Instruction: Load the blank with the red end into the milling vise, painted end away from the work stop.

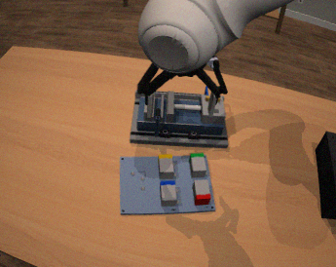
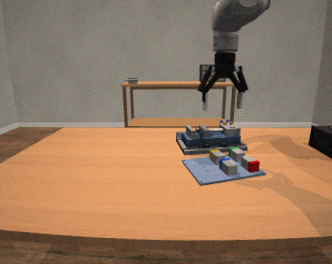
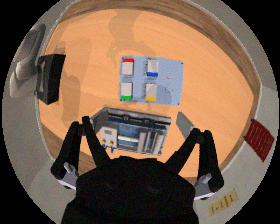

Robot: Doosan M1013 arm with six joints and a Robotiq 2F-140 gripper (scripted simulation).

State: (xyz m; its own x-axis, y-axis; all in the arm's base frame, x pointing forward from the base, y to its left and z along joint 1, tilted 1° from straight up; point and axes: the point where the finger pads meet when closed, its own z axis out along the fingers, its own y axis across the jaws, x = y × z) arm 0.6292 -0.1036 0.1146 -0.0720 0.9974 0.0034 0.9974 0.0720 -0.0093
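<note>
My hand is 19 cm above the yellow-ended blank, 3 cm to the right of it and 2 cm short of it. The rest, counted from my hand: green-ended blank 19 cm below, 7 cm behind, 2 cm to the left; fixed jaw 16 cm to the right, 14 cm below, 8 cm ahead; blue-ended blank 19 cm below, 11 cm to the left, 2 cm ahead.
</note>
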